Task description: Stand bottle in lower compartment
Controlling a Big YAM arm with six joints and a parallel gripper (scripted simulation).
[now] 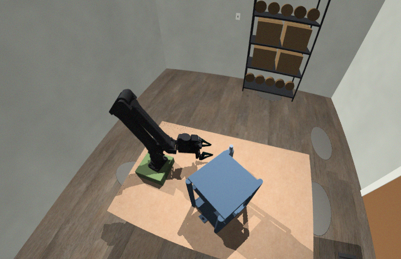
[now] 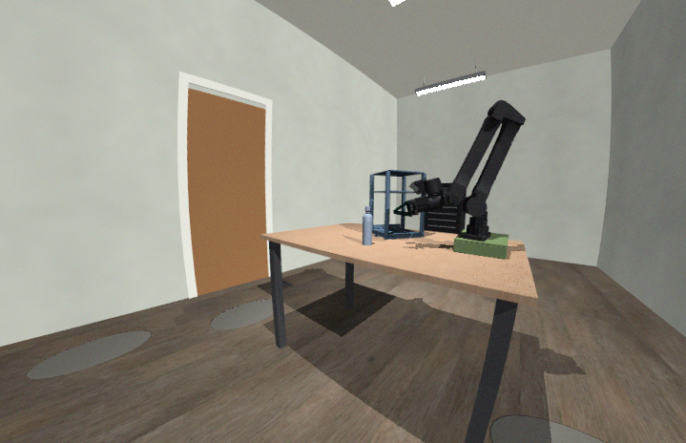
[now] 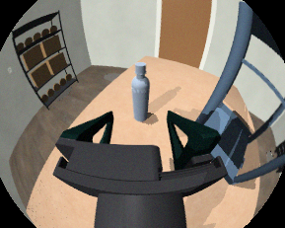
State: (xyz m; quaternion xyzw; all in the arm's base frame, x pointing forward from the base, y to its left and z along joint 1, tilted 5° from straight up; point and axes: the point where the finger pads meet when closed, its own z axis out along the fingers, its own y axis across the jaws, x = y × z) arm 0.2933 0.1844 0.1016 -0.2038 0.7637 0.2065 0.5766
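Right now my hand is 110 mm short of the bottle, 70 mm to the right of it and 40 mm above it. Also, from my hand: blue shelving unit 180 mm ahead, 250 mm to the right, 20 mm above.
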